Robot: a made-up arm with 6 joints. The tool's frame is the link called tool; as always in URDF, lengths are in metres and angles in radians. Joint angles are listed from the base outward. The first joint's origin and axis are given. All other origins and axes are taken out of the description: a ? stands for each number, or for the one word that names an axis. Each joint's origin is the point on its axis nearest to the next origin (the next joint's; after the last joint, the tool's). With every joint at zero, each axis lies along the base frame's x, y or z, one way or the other. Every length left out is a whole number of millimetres.
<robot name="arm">
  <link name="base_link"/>
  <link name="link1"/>
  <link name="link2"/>
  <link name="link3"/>
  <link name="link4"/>
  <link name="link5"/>
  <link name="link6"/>
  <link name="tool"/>
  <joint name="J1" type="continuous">
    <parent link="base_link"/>
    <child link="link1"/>
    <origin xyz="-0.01 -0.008 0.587"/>
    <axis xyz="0 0 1"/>
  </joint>
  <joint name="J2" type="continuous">
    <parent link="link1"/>
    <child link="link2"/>
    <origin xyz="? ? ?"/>
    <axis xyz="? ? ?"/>
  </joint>
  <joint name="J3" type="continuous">
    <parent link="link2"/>
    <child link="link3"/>
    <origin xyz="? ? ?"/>
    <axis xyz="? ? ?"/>
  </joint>
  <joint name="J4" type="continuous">
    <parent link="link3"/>
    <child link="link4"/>
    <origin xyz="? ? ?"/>
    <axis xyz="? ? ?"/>
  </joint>
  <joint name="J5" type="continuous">
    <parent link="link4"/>
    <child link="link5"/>
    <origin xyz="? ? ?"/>
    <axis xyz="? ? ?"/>
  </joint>
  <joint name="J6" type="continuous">
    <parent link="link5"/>
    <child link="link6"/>
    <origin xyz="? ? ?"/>
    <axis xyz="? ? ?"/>
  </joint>
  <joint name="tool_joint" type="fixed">
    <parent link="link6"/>
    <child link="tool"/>
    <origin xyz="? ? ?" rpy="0 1.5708 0"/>
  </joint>
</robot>
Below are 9 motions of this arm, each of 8 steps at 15 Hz.
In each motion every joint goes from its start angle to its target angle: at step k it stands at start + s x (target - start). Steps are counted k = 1, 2, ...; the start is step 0. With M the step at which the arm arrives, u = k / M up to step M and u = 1 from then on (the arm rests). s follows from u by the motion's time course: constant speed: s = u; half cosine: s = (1 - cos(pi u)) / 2; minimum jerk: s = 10 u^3 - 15 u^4 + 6 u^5.
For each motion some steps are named. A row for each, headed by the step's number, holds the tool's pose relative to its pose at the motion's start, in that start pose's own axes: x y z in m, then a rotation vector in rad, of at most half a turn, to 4 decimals.
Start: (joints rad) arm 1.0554 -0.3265 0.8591 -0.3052 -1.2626 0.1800
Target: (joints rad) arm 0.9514 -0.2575 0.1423 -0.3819 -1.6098 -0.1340
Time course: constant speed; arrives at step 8
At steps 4, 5, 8:
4: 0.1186 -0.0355 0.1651 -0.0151 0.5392 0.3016
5: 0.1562 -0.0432 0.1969 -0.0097 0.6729 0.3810
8: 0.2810 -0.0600 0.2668 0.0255 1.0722 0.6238

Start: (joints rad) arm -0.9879 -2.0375 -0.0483 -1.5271 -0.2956 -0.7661
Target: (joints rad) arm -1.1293 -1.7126 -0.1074 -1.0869 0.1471 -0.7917
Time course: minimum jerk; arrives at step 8
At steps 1, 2, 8:
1: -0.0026 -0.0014 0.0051 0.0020 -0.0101 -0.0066
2: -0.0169 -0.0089 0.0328 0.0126 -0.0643 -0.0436
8: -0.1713 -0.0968 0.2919 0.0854 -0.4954 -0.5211

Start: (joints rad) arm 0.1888 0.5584 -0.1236 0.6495 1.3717 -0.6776
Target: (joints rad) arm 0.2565 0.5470 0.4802 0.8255 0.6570 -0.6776
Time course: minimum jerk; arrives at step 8
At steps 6, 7, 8:
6: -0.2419 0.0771 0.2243 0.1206 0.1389 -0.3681
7: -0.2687 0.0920 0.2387 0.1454 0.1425 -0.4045
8: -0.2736 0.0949 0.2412 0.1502 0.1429 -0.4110

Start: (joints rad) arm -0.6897 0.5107 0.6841 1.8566 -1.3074 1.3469
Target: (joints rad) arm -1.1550 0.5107 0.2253 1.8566 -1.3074 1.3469
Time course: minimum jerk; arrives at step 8
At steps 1, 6, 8:
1: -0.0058 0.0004 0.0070 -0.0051 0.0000 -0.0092
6: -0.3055 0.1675 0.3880 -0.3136 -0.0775 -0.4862
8: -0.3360 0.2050 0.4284 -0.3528 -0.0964 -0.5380

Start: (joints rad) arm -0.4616 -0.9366 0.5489 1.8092 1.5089 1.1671
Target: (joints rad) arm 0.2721 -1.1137 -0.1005 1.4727 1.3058 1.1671
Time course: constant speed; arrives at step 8
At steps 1, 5, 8:
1: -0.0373 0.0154 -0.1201 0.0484 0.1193 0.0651
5: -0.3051 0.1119 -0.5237 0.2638 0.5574 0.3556
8: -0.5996 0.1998 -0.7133 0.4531 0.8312 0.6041

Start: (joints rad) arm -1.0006 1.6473 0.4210 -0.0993 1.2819 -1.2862
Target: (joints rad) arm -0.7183 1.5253 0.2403 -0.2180 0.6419 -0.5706
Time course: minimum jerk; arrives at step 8
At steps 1, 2, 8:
1: 0.0059 0.0034 -0.0004 0.0101 0.0058 -0.0108
2: 0.0379 0.0218 -0.0034 0.0641 0.0396 -0.0702
8: 0.3412 0.2196 -0.0975 0.4765 0.5742 -0.7059

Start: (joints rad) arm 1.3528 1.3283 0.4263 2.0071 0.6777 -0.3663
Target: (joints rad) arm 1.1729 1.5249 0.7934 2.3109 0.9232 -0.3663
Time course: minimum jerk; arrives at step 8
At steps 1, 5, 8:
1: 0.0050 0.0002 0.0005 -0.0007 -0.0010 -0.0031
5: 0.2264 0.0395 0.0140 -0.0529 -0.0216 -0.1300
8: 0.3120 0.0697 0.0164 -0.0843 -0.0188 -0.1715

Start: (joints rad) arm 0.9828 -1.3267 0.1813 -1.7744 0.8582 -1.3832
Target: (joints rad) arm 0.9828 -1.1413 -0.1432 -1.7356 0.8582 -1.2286
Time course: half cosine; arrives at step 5
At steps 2, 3, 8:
2: -0.0990 -0.0252 0.0370 -0.0118 -0.1079 -0.1928
3: -0.1853 -0.0372 0.0604 -0.0155 -0.2052 -0.3652
8: -0.2767 -0.0400 0.0764 -0.0119 -0.3150 -0.5575

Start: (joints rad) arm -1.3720 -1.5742 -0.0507 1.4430 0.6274 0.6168
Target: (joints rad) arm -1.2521 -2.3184 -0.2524 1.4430 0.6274 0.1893
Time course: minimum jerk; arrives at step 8
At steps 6, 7, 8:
6: -0.4061 -0.1542 -0.8714 0.4311 0.1502 0.1783
7: -0.4596 -0.1399 -0.9475 0.4750 0.1586 0.1938
8: -0.4696 -0.1368 -0.9612 0.4831 0.1600 0.1966

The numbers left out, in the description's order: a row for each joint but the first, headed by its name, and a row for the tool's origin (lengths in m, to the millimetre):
J2: xyz 0.024 0.009 0, axis 0 1 0
J3: xyz -0.028 0 1.263, axis 0 -1 0
J4: xyz 0.5 0 0.008, axis -1 0 0
J5: xyz 0 -0.274 0.006, axis 0 -1 0
J6: xyz 0.017 0 -0.013, axis -1 0 0
tool: xyz 0 -0.003 -0.018

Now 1 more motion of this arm.
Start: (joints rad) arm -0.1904 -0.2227 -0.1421 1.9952 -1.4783 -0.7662
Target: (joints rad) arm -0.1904 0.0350 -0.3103 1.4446 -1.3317 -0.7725
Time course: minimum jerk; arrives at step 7
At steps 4, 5, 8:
4: -0.0951 0.2719 0.0662 -0.3826 0.1497 -0.2080
5: -0.1103 0.3746 0.0816 -0.5039 0.2221 -0.2799
8: -0.1146 0.4418 0.0891 -0.5778 0.2745 -0.3256

